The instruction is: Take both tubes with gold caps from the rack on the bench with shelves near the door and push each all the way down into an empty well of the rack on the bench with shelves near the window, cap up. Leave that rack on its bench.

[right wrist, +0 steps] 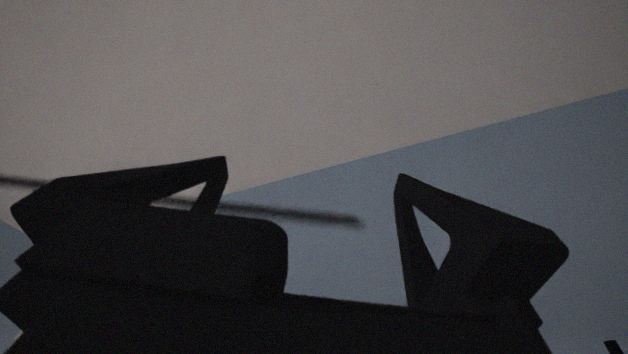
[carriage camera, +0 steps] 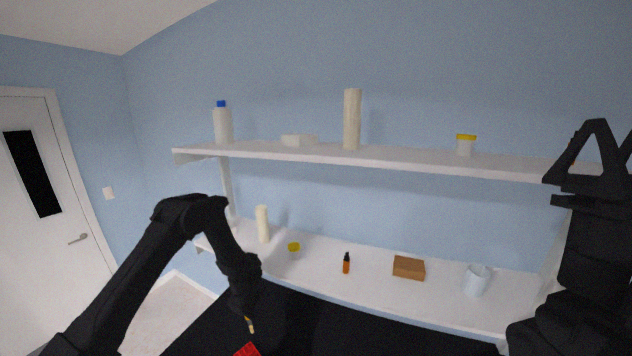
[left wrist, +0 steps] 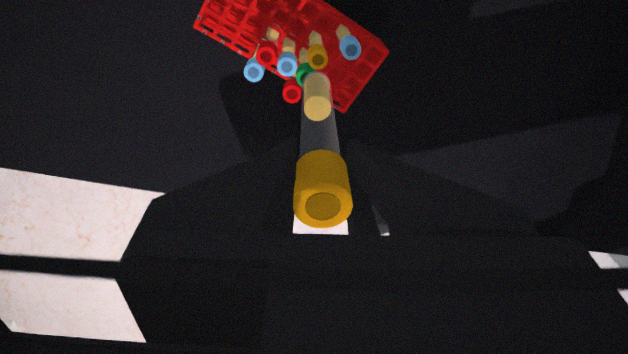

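Observation:
My left gripper is shut on a gold-capped tube, held cap up in the air above the red rack on the black bench. The rack's edge shows at the bottom of the carriage view. In the left wrist view, another gold-capped tube stands in this rack among blue-, red- and green-capped tubes. My right gripper is open and empty, raised at the right of the carriage view. The rack near the window does not show.
Behind the black bench, the lower shelf holds a cream cylinder, a dropper bottle, a brown box and a beaker. The upper shelf holds bottles and jars. A door stands at the left.

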